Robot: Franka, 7 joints.
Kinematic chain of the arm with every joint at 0, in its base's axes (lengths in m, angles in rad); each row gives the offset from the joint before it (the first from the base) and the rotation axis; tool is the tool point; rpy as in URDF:
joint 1: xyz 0 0 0.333 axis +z
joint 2: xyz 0 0 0 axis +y
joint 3: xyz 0 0 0.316 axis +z
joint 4: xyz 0.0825 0 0 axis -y
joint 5: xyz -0.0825 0 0.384 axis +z
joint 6: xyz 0 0 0 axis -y
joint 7: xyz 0.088 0 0 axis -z
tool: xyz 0 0 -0.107 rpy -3.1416 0 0
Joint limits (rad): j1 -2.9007..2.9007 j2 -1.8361..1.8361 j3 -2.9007..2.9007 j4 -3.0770..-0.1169 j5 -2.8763..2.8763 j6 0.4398..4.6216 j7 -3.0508..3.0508
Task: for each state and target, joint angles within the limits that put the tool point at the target. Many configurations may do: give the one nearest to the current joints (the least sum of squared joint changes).
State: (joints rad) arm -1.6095 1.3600 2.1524 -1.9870 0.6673 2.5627 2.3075
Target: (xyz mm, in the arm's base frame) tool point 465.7 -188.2 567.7
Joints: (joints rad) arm -1.8590 1.4887 2.0123 -2.2298 0.6731 2.5198 2.3075
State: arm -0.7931 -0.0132 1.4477 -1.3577 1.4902 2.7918 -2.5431
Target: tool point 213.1 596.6 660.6
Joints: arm -0.6787 -0.3219 1.7793 -1.6169 1.4983 2.6839 -2.5431
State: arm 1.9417 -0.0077 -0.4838 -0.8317 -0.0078 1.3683 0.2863
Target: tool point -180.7 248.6 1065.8
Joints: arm 2.2748 -0.0710 -0.0947 -0.5765 0.1078 1.6478 0.2863
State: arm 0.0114 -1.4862 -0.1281 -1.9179 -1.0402 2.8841 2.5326
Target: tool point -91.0 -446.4 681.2
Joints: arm 0.0935 -1.6635 -0.9327 -2.1830 -1.0347 2.6960 2.5326
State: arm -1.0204 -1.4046 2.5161 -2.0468 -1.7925 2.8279 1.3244
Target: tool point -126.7 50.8 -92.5
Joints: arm -0.3787 -1.2582 2.9007 -2.4290 -1.7903 3.3574 1.3244
